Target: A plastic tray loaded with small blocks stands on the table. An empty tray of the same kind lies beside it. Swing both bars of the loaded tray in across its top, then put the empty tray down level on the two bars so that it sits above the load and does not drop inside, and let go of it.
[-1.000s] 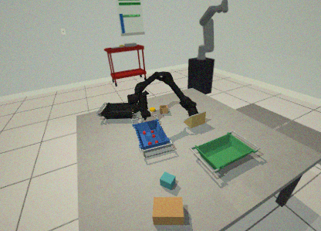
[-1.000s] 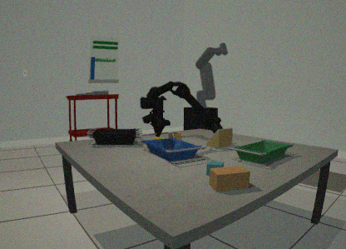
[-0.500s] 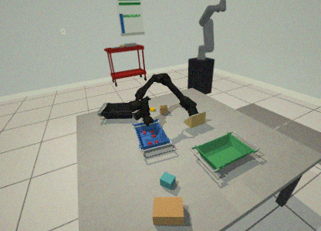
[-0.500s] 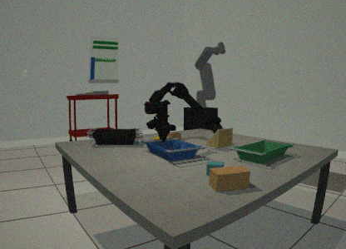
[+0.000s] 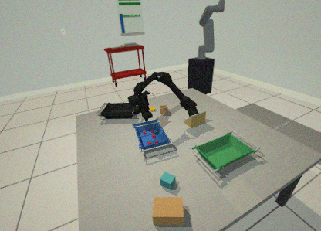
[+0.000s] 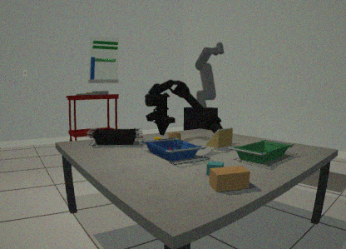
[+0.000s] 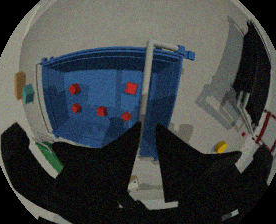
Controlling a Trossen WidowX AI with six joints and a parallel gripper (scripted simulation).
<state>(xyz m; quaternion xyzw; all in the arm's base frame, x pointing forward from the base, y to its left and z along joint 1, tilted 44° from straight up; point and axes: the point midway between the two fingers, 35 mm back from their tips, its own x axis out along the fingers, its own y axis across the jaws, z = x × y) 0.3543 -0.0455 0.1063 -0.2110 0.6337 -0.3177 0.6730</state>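
Right now the green tray is 29 cm behind my gripper tip, 47 cm to the left of it and 4 cm below it. From my gripper tip the other things lie so: yellow piece (17 cm behind, 27 cm to the right, 8 cm below); teal cube (9 cm ahead, 47 cm to the left, 7 cm below); brown block (24 cm behind, 19 cm to the right, 7 cm below).
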